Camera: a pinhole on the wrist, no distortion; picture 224 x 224 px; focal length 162.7 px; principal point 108.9 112.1 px. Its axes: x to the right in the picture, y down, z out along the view. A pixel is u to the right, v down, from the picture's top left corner.
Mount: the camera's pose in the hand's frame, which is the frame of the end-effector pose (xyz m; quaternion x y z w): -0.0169 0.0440 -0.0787 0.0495 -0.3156 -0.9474 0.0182
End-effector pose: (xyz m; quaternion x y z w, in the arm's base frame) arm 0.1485 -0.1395 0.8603 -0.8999 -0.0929 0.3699 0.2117
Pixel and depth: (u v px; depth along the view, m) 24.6 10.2 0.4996
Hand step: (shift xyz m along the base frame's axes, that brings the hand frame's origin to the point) 0.0314 -0.4360 -0.4882
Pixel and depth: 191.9 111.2 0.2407
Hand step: -0.1865 -0.1826 -0.0432
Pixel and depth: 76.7 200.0 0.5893
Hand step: -0.3880 0.0644 -0.4668
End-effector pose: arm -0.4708 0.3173 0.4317 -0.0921 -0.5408 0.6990 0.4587
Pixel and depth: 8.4 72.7 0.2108
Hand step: -0.2126 0.0217 -0.1235
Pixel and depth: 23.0 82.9 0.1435
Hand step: -0.1248 0.0153 -0.1041
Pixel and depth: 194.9 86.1 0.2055
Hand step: -0.0532 -0.1453 -0.1876
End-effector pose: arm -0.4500 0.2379 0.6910 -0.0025 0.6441 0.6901 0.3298
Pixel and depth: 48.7 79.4 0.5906
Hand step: -0.1971 0.3875 0.4471
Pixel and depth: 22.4 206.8 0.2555
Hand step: -0.0165 0.2460 0.0755
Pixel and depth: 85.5 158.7 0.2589
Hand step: 0.0142 0.1594 0.1583
